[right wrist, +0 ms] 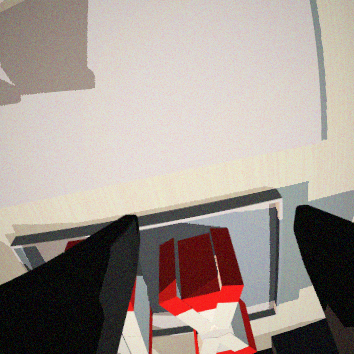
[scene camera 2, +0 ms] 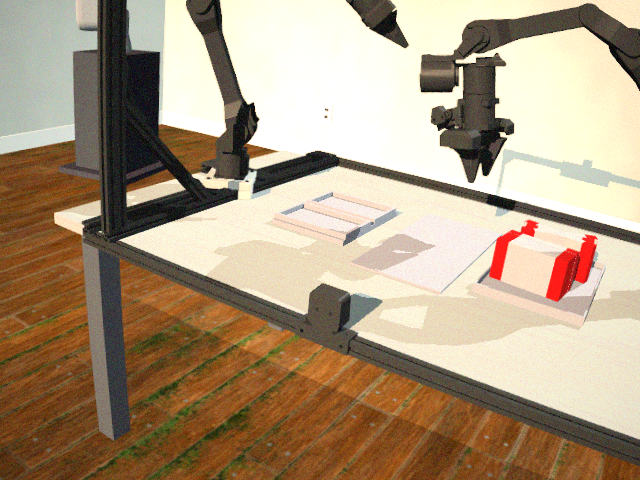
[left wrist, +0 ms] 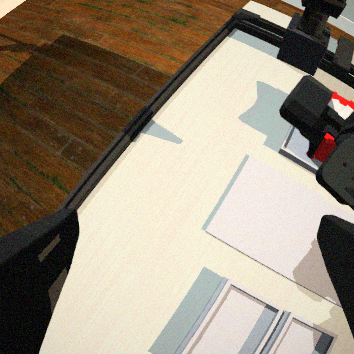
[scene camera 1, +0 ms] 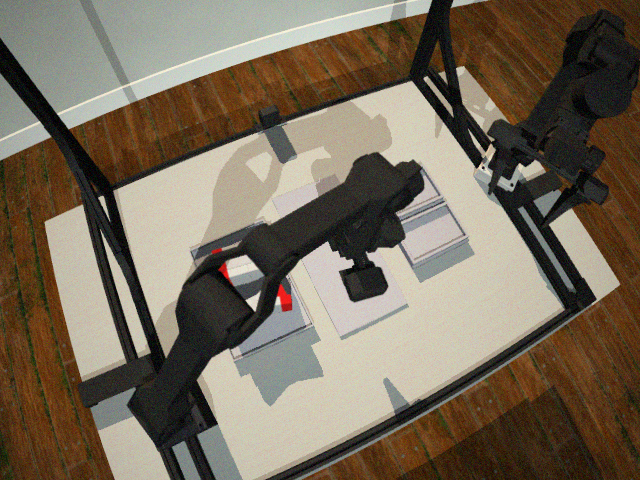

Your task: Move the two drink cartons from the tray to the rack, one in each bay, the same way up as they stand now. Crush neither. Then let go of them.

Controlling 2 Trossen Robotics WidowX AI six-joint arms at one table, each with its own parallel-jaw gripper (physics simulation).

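Pixels of known places: left gripper, fingertip midpoint: (scene camera 2: 404, 45) (left wrist: 203, 225) (scene camera 1: 515, 211); right gripper, fingertip midpoint: (right wrist: 218, 222) (scene camera 2: 478, 179) (scene camera 1: 340, 264); left arm's base at its link origin: (scene camera 2: 230, 175); right arm's base at its link origin: (left wrist: 310, 27) (scene camera 1: 170, 413).
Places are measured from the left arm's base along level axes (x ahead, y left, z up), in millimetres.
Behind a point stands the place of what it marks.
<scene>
Two white cartons with red ends stand in the tray (scene camera 1: 271, 342) {x 647, y -235, z -30 mm} (scene camera 2: 522, 304) {x 508, y -443, z -30 mm} (right wrist: 210, 208) {x 541, y -234, z -26 mm}. One carton (scene camera 1: 285, 300) {x 572, y -249, z 38 mm} (scene camera 2: 589, 260) {x 648, y -347, z 13 mm} (left wrist: 327, 146) {x 558, y -260, z 16 mm} (right wrist: 200, 262) {x 557, y -262, z 5 mm} has a narrow, pinched-looking middle. The other carton (scene camera 1: 245, 271) {x 568, y -345, z 38 mm} (scene camera 2: 532, 263) {x 530, y -392, z 17 mm} (right wrist: 131, 335) {x 558, y -345, z 38 mm} is boxy; my right finger partly hides it in the right wrist view. My right gripper (scene camera 2: 479, 176) {x 474, y -196, z 91 mm} (right wrist: 218, 222) {x 474, y -196, z 91 mm} is partly open and empty, high above the table; its fingers are hidden in scene camera 1. The two-bay rack (scene camera 1: 439, 252) {x 288, y -38, z -26 mm} (scene camera 2: 310, 228) {x 180, y -215, z -25 mm} (left wrist: 254, 296) {x 320, y -113, z -16 mm} holds no carton. My left gripper (scene camera 1: 517, 207) {x 334, y -3, z 302 mm} (left wrist: 203, 225) {x 334, y -3, z 302 mm} is open, empty and raised.
A flat pale slab (scene camera 1: 336, 304) (scene camera 2: 454, 237) (left wrist: 270, 200) (right wrist: 200, 125) lies between tray and rack. Dark frame rails edge the table. A black block (scene camera 1: 268, 116) {x 225, y -541, z 12 mm} (scene camera 2: 329, 310) {x 213, y -562, z -1 mm} sits on one rail. My right arm reaches across above the tray and slab.
</scene>
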